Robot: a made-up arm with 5 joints. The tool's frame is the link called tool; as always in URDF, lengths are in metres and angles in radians. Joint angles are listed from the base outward. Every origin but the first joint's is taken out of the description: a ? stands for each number. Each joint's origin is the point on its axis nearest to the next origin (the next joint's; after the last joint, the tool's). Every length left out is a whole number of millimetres.
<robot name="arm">
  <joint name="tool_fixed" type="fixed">
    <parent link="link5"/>
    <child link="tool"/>
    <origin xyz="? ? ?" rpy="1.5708 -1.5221 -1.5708"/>
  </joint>
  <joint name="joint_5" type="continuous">
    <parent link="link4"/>
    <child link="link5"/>
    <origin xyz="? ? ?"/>
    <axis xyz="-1 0 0"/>
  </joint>
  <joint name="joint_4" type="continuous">
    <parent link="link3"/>
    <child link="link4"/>
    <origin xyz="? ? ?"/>
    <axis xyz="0 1 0"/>
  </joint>
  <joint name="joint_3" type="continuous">
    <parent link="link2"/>
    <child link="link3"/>
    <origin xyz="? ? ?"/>
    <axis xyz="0 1 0"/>
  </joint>
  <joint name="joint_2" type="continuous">
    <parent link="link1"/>
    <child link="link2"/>
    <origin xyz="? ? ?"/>
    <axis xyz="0 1 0"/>
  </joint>
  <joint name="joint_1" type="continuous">
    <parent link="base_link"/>
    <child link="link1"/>
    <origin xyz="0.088 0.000 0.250"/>
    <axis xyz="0 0 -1"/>
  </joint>
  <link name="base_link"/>
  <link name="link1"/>
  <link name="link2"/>
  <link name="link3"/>
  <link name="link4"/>
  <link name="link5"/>
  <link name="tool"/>
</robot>
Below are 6 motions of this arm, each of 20 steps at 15 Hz.
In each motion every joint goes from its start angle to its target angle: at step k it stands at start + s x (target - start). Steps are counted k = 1, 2, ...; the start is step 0. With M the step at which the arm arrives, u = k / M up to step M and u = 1 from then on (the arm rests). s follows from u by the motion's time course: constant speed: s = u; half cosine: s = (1 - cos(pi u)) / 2; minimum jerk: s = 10 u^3 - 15 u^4 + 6 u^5.
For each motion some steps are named. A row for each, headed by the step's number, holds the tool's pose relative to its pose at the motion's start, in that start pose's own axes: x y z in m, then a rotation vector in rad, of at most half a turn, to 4 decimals.
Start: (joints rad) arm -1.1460 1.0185 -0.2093 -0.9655 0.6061
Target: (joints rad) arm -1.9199 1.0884 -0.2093 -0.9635 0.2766
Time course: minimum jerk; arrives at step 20
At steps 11, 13, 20:
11: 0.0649 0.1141 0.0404 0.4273 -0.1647 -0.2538
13: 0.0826 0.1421 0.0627 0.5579 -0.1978 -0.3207
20: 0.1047 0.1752 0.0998 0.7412 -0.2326 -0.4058

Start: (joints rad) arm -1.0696 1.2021 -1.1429 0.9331 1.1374
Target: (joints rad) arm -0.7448 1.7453 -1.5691 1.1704 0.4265
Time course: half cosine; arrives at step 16
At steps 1, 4, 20:
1: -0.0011 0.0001 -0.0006 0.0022 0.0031 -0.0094
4: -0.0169 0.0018 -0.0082 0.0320 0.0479 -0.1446
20: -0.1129 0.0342 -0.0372 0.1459 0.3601 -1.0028

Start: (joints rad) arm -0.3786 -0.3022 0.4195 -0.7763 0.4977
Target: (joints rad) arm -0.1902 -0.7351 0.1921 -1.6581 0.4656
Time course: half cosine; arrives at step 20
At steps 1, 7, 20:
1: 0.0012 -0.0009 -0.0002 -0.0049 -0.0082 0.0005
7: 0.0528 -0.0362 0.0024 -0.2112 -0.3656 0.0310
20: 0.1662 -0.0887 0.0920 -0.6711 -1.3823 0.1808

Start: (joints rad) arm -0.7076 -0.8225 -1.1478 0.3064 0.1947
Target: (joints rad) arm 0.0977 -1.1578 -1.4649 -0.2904 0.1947
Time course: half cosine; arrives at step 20
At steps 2, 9, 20:
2: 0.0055 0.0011 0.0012 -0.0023 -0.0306 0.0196
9: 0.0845 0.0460 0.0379 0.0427 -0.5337 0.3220
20: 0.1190 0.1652 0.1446 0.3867 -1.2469 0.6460

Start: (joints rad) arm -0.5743 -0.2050 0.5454 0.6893 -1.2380
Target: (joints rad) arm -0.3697 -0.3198 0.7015 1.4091 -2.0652
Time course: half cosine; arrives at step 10
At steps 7, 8, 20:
7: 0.0043 -0.0681 0.0180 -0.6167 -0.0674 -0.7963
8: 0.0035 -0.0761 0.0230 -0.7042 -0.1019 -0.9026
20: 0.0026 -0.0827 0.0278 -0.7799 -0.1368 -0.9923

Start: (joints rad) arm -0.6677 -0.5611 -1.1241 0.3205 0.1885
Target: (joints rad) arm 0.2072 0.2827 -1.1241 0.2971 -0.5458
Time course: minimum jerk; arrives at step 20
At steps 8, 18, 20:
8: -0.0844 -0.0108 -0.0139 -0.0856 0.2601 0.0313
18: -0.2023 -0.1584 0.0440 -0.6525 0.6128 0.0508
20: -0.2027 -0.1608 0.0455 -0.6623 0.6142 0.0507

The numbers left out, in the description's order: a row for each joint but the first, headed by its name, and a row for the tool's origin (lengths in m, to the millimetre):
tool: 0.000 0.000 0.000
joint_5: 0.095 0.000 0.000
joint_4: 0.134 0.000 0.005
joint_3: 0.022 0.000 0.087
joint_2: 0.026 0.013 0.000

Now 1 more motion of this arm.
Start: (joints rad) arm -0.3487 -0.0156 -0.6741 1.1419 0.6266
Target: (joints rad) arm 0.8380 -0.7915 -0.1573 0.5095 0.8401
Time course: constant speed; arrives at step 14
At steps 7, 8, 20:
7: -0.0430 -0.1047 0.0808 -0.7250 -0.0054 -0.0339
8: -0.0484 -0.1127 0.0967 -0.8307 0.0077 -0.0196
20: -0.0657 -0.1213 0.1922 -1.4437 0.1680 0.1667

